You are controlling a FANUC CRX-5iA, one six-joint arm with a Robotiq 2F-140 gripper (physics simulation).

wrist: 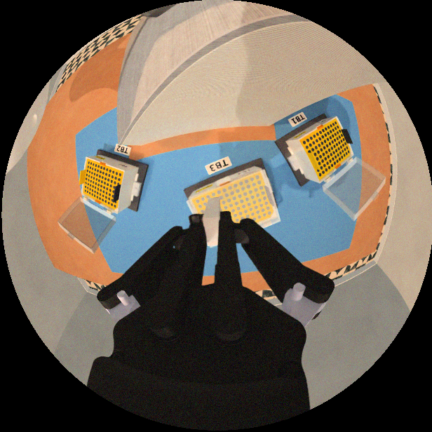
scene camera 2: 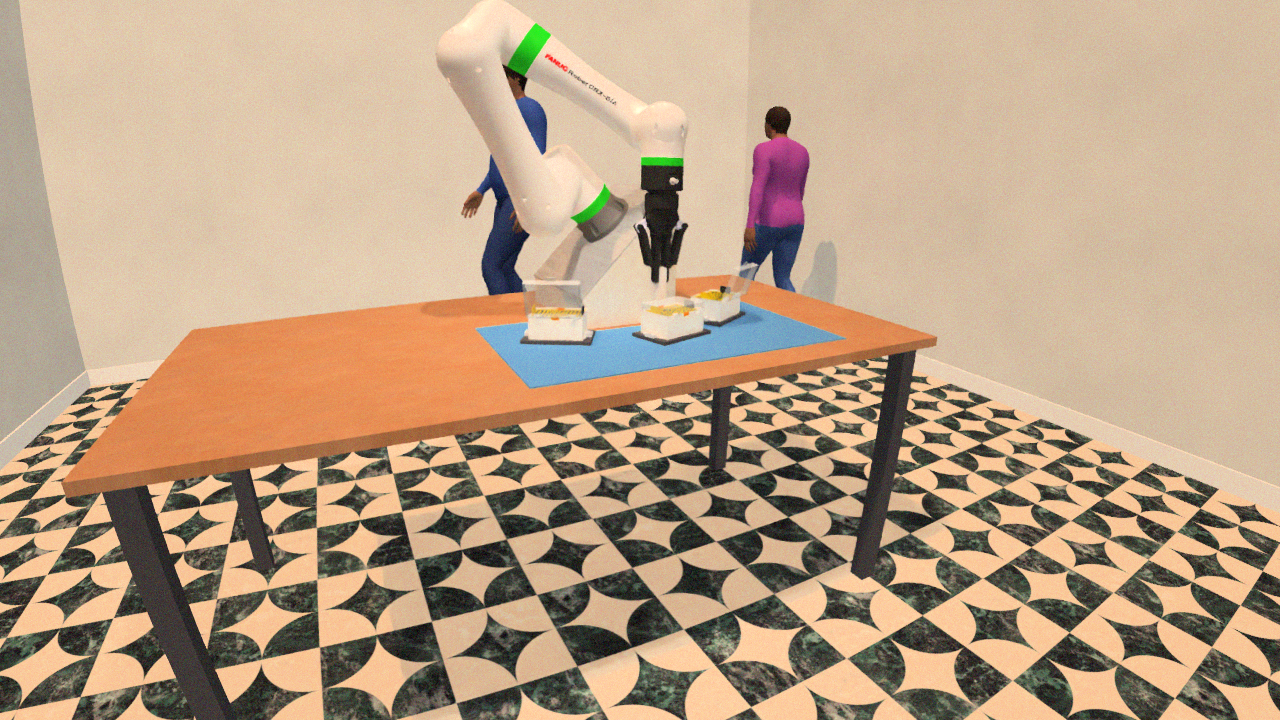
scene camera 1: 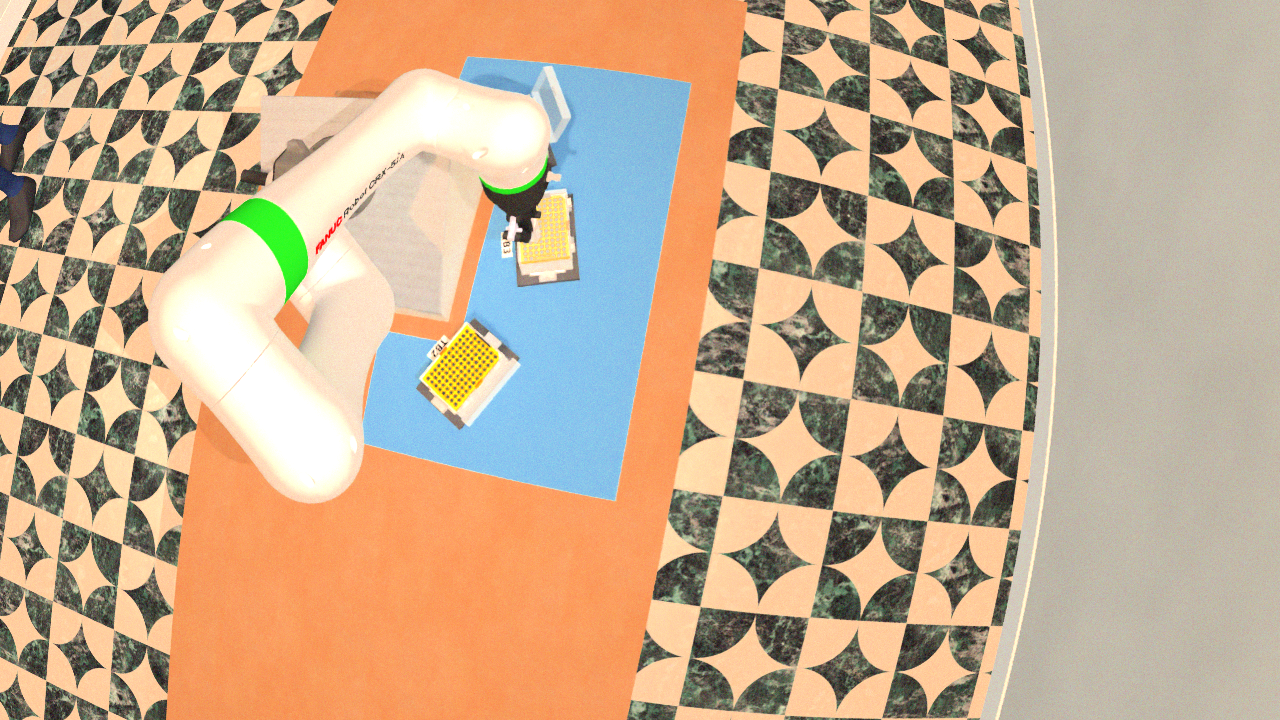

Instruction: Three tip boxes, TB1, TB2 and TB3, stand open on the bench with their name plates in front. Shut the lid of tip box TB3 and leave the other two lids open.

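A blue mat (wrist: pixel 312 225) is visible, and so is my gripper (wrist: pixel 214 207). Scene camera 1 shows my gripper (scene camera 1: pixel 530 237); scene camera 2 shows the gripper (scene camera 2: pixel 659 297).
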